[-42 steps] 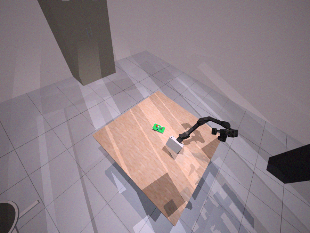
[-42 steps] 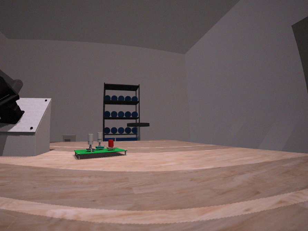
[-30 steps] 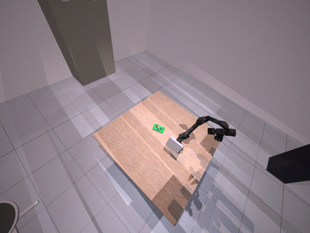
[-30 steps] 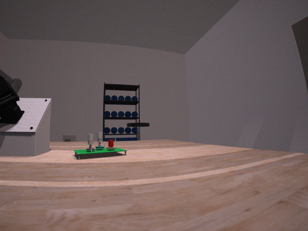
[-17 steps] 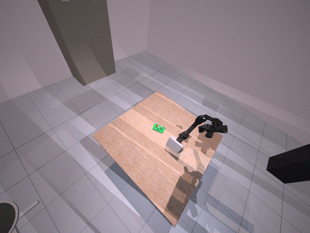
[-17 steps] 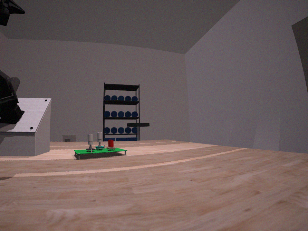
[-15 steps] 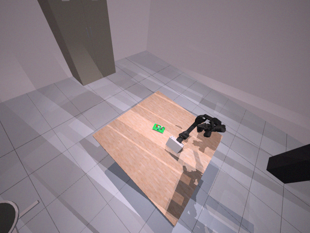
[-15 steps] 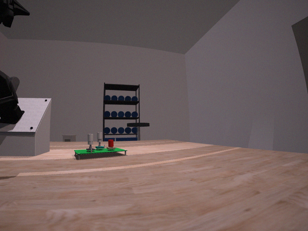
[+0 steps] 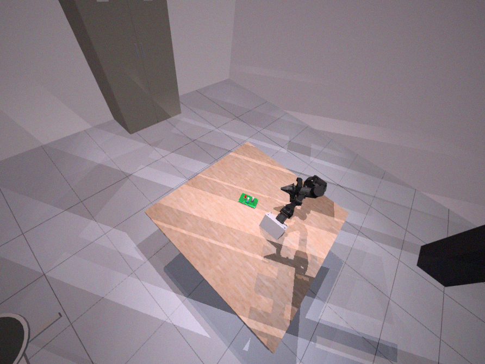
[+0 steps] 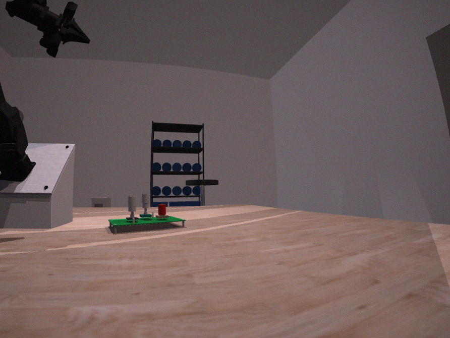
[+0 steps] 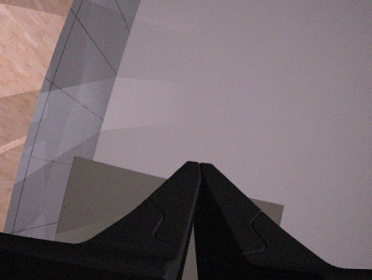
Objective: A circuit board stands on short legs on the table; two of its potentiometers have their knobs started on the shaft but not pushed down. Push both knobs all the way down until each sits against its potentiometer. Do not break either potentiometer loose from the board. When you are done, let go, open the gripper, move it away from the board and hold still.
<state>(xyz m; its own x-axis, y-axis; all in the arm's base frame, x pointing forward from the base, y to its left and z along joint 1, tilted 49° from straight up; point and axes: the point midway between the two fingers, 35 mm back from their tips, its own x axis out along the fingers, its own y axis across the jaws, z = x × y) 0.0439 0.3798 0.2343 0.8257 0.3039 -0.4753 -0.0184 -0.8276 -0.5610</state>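
Right now my gripper tip is 200 mm short of the knob, 130 mm to the left of it and 510 mm above it.
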